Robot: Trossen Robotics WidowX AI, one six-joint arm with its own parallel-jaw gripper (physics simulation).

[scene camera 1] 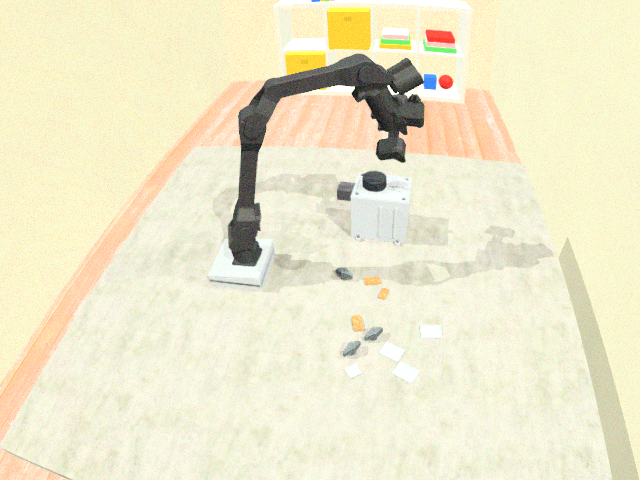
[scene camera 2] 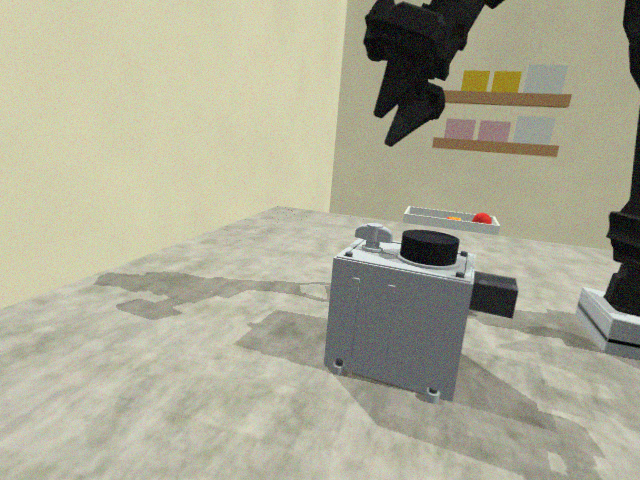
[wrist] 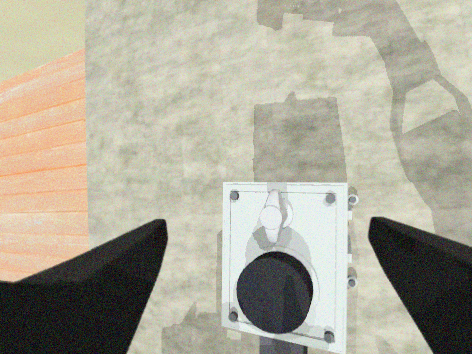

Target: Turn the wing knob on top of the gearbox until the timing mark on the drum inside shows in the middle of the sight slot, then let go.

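Where they show: gripper, between the fingertips: (scene camera 1: 404,148) (scene camera 2: 382,132) (wrist: 267,228); arm's base, origin of its link: (scene camera 1: 247,256) (scene camera 2: 635,309).
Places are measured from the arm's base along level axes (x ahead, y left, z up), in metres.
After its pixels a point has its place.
Observation:
The gearbox (scene camera 1: 379,217) @[x 0.312, y 0.164, z 0.035 m] (scene camera 2: 398,325) @[x 0.306, y 0.288, z 0.025 m] (wrist: 330,260) @[x 0.316, y 0.182, z 0.088 m] is a pale grey box standing upright on the mat. The wing knob (scene camera 2: 373,236) @[x 0.355, y 0.236, z 0.107 m] (wrist: 270,217) @[x 0.357, y 0.227, z 0.120 m] is light grey and sits on its top beside a thick black round cap (scene camera 1: 374,180) @[x 0.291, y 0.213, z 0.117 m] (scene camera 2: 429,248) @[x 0.287, y 0.261, z 0.110 m] (wrist: 275,292) @[x 0.293, y 0.225, z 0.117 m]. In the wrist view the wing runs nearly up and down the picture. In scene camera 1 the knob is hard to make out. My gripper (scene camera 1: 399,155) @[x 0.366, y 0.199, z 0.229 m] (scene camera 2: 383,129) @[x 0.366, y 0.199, z 0.229 m] (wrist: 267,228) @[x 0.366, y 0.199, z 0.229 m] is open and empty, above the gearbox and apart from the knob. I cannot make out the sight slot or the timing mark.
A black block (scene camera 1: 345,191) @[x 0.215, y 0.210, z 0.076 m] (scene camera 2: 493,294) @[x 0.215, y 0.253, z 0.069 m] juts from the gearbox's side. Orange dominoes (scene camera 1: 372,281) @[x 0.316, y 0.008, z -0.042 m], dark stones (scene camera 1: 373,333) @[x 0.342, y -0.164, z -0.021 m] and white tiles (scene camera 1: 405,372) @[x 0.423, y -0.240, z -0.045 m] lie in front of the gearbox. A white tray (scene camera 2: 439,219) holding a red ball (scene camera 2: 482,218) shows behind it.

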